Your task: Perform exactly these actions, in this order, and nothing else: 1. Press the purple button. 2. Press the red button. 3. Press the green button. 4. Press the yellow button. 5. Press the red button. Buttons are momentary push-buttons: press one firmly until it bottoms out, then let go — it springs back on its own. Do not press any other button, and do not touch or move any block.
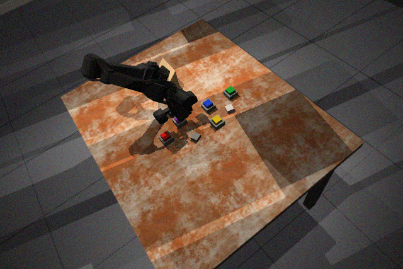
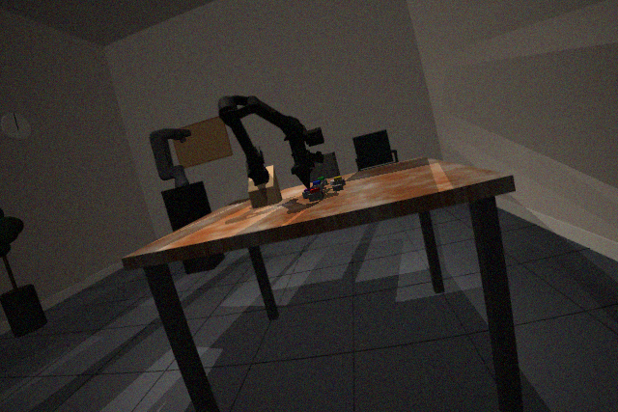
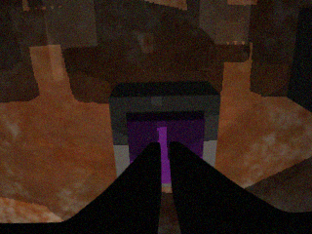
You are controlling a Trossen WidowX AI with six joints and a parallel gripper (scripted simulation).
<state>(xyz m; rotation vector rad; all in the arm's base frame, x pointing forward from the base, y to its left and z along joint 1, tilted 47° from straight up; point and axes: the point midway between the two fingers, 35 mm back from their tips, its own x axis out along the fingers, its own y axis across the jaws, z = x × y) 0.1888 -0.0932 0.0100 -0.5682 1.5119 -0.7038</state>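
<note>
The purple button is 1 cm below my gripper tip. Round my gripper tip: blue button 2 cm ahead, 14 cm to the left; grey block 11 cm ahead, 2 cm below; red button 3 cm ahead, 10 cm to the right.
</note>
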